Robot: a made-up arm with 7 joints. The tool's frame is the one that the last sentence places.
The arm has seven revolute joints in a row. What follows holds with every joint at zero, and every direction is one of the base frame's.
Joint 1 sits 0.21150 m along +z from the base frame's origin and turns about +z.
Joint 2 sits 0.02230 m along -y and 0.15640 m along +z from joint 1 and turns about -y.
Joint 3 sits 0.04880 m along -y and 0.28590 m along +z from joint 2 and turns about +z.
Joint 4 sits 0.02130 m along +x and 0.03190 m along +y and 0.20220 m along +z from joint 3 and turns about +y.
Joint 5 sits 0.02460 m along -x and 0.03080 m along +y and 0.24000 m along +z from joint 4 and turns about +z.
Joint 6 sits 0.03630 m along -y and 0.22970 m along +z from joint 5 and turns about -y.
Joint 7 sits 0.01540 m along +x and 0.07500 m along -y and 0.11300 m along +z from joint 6 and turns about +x.
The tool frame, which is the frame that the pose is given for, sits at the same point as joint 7; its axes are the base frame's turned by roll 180.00, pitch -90.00 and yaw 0.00 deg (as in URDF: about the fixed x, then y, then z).
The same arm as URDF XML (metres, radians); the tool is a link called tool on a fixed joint. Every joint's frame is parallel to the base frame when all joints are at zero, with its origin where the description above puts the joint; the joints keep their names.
<robot name="arm">
<joint name="tool_fixed" type="fixed"><parent link="link7"/><child link="tool"/><origin xyz="0 0 0" rpy="3.1416 -1.5708 0"/></joint>
<joint name="joint 7" type="continuous"><parent link="link6"/><child link="link7"/><origin xyz="0.0154 -0.075 0.113"/><axis xyz="1 0 0"/></joint>
<joint name="joint 6" type="continuous"><parent link="link5"/><child link="link6"/><origin xyz="0 -0.0363 0.2297"/><axis xyz="0 -1 0"/></joint>
<joint name="joint 5" type="continuous"><parent link="link4"/><child link="link5"/><origin xyz="-0.0246 0.0308 0.24"/><axis xyz="0 0 1"/></joint>
<joint name="joint 4" type="continuous"><parent link="link3"/><child link="link4"/><origin xyz="0.0213 0.0319 0.2022"/><axis xyz="0 1 0"/></joint>
<joint name="joint 3" type="continuous"><parent link="link2"/><child link="link3"/><origin xyz="0 -0.0488 0.2859"/><axis xyz="0 0 1"/></joint>
<joint name="joint 2" type="continuous"><parent link="link1"/><child link="link2"/><origin xyz="0 -0.0223 0.1564"/><axis xyz="0 -1 0"/></joint>
<joint name="joint 1" type="continuous"><parent link="base_link"/><child link="link1"/><origin xyz="0 0 0.2115"/><axis xyz="0 0 1"/></joint>
<link name="base_link"/>
<link name="link1"/>
<link name="link2"/>
<link name="link3"/>
<link name="link4"/>
<link name="link5"/>
<link name="link6"/>
<link name="link7"/>
<link name="tool"/>
</robot>

